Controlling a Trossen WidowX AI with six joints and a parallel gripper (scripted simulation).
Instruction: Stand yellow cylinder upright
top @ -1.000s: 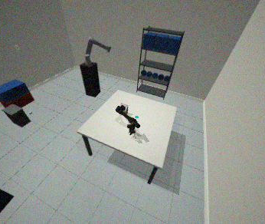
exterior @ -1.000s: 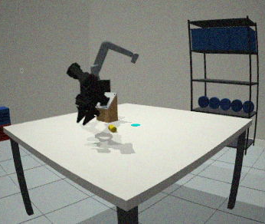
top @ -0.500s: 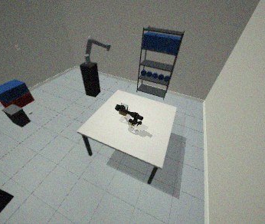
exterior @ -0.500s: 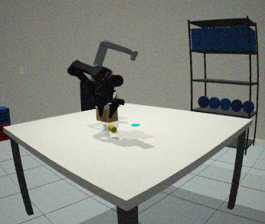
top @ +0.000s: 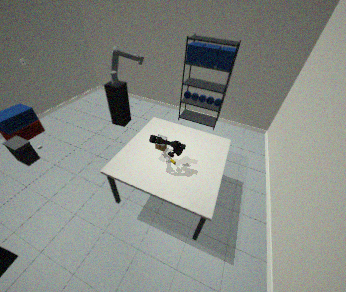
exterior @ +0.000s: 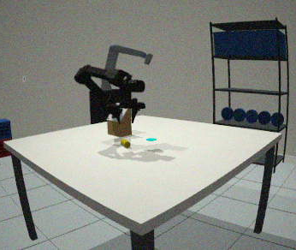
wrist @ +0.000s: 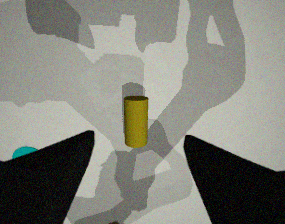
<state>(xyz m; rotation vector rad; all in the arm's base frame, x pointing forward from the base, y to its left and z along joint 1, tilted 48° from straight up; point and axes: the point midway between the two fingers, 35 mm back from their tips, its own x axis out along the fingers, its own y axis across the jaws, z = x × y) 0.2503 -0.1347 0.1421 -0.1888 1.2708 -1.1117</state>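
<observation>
My gripper tip is 110 mm above the yellow tall cylinder, 20 mm to the right of it and 20 mm past it. The rest, counted from my gripper tip: cyan circle 200 mm to the left, 120 mm below.
</observation>
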